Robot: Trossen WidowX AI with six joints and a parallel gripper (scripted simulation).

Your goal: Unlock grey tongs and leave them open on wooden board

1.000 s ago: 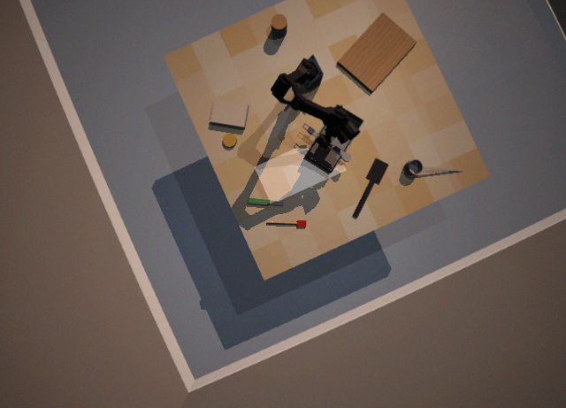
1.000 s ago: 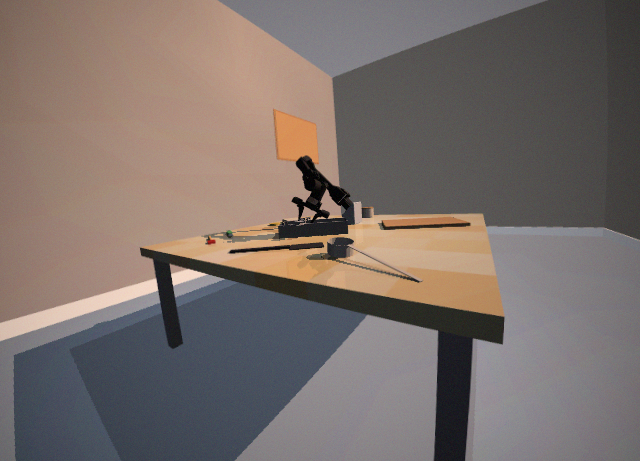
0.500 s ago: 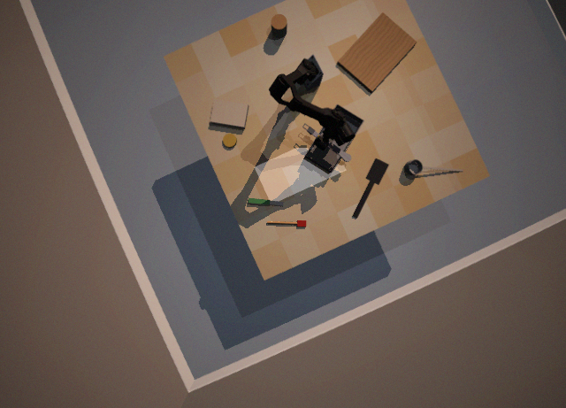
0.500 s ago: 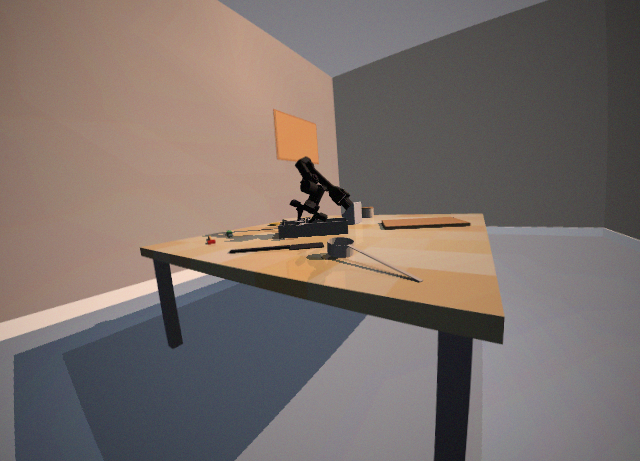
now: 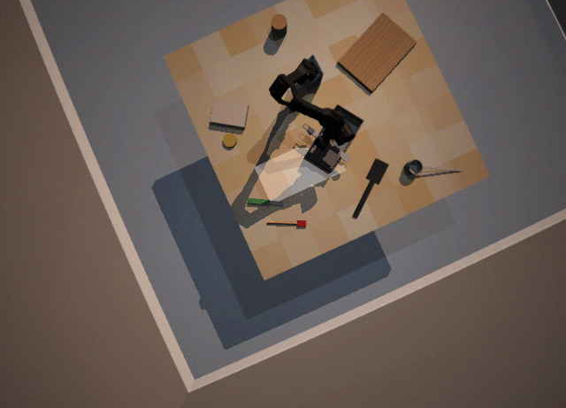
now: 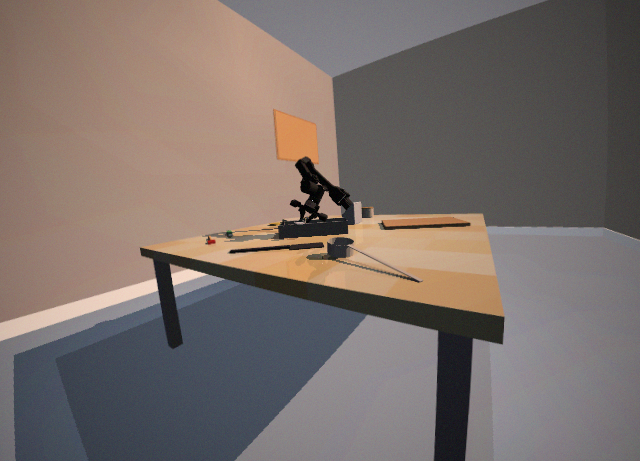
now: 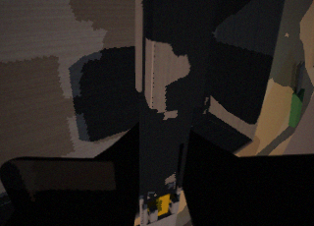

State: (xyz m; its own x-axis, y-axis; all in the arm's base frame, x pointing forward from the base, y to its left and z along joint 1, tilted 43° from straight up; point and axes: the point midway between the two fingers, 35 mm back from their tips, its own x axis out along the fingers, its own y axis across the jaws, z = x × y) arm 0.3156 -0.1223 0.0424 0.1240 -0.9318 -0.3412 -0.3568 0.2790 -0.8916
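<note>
The roasting tin is 1 cm ahead of my gripper tip and 7 cm to the left of it. From my gripper tip the other things lie so: green-handled tool (11 cm ahead, 38 cm to the right, 2 cm below); yellow slider (3 cm behind, 1 cm to the left, 3 cm above); black spatula (31 cm ahead, 12 cm to the left, 3 cm below).
</note>
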